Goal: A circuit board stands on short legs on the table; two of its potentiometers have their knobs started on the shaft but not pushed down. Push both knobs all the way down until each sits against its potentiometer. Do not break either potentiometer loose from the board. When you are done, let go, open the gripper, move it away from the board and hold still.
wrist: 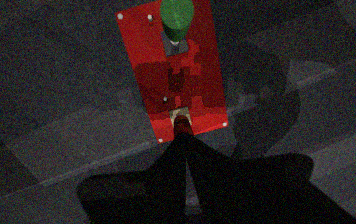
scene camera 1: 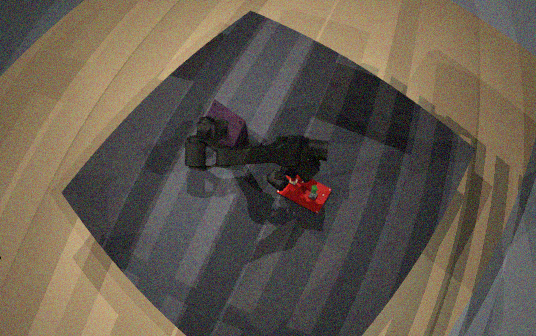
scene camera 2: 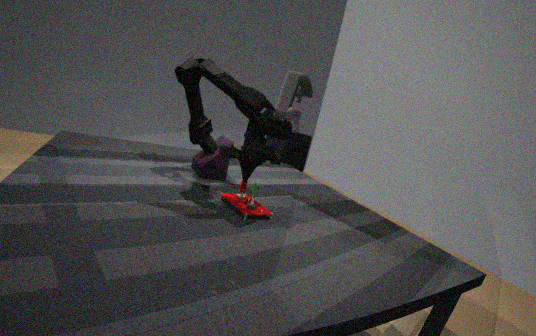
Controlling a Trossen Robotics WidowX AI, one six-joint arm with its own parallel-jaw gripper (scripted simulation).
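Observation:
There is my gripper [scene camera 2: 244, 181], which I can also see as the gripper [scene camera 1: 293, 174]. The wrist view shows it too, my own gripper [wrist: 183, 137].

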